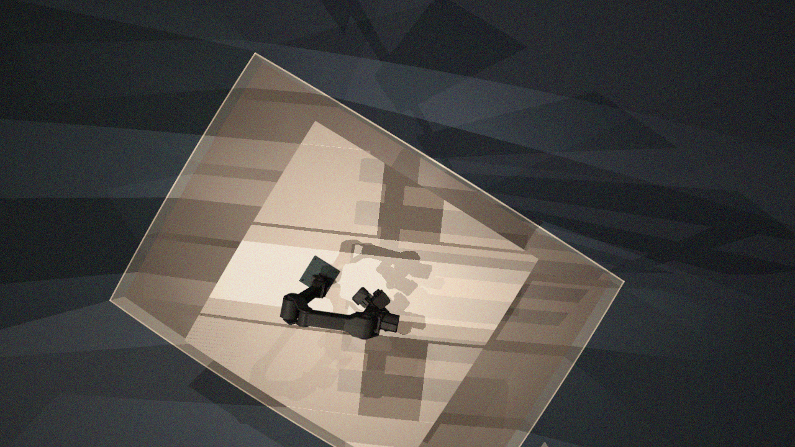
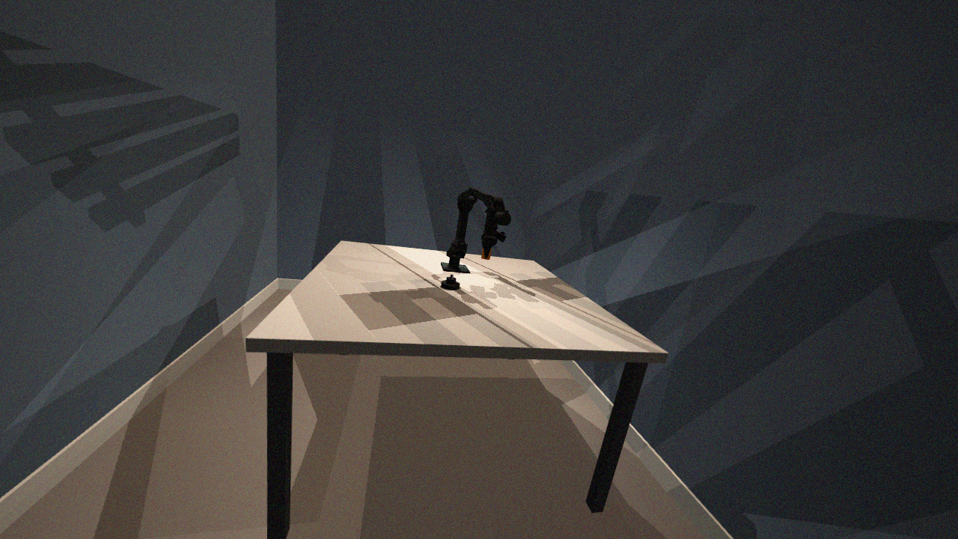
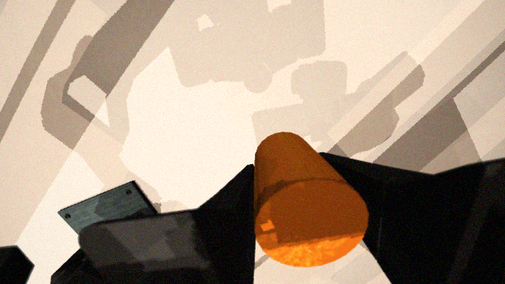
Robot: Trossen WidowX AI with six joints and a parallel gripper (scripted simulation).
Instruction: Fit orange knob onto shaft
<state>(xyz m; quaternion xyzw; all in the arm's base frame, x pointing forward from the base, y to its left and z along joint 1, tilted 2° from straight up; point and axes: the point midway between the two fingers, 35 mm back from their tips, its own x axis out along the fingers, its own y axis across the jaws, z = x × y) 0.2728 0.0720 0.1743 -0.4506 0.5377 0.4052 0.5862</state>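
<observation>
Now: gripper tip 16 cm to the left of the round pedestal, 12 cm above it and 2 cm short of it. Round my gripper tip: orange knob: 3 cm above.
</observation>
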